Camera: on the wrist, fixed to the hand. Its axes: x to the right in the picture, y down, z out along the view.
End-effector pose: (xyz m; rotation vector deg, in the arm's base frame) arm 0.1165 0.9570 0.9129 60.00 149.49 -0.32
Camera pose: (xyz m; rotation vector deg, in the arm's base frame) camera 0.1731 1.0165 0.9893 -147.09 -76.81 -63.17
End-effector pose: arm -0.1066 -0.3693 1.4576 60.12 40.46 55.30
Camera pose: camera -0.1969 -0.3482 1.5206 49.50 -1.93 146.74
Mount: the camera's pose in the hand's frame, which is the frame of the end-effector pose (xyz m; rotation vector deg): -0.0214 0.0905 -0.0627 -23.33 28.50 84.07
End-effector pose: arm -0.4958 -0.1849 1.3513 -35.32 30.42 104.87
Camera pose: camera -0.5654 -0.2681 1.3228 47.90 -48.22 -137.78
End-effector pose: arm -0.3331 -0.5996 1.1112 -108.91 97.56 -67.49
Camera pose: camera -0.4386 -0.5834 1.0769 -1.53 160.80 -36.44
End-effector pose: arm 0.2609 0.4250 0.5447 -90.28 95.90 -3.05
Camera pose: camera 0.1491 0.4325 0.5486 -12.01 170.46 41.52
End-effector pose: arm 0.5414 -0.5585 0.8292 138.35 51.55 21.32
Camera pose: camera 0.5463 -0.6064 0.9305 123.18 -52.05 85.79
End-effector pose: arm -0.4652 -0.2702 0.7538 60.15 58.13 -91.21
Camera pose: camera -0.3631 -0.2248 0.7438 79.10 28.91 3.61
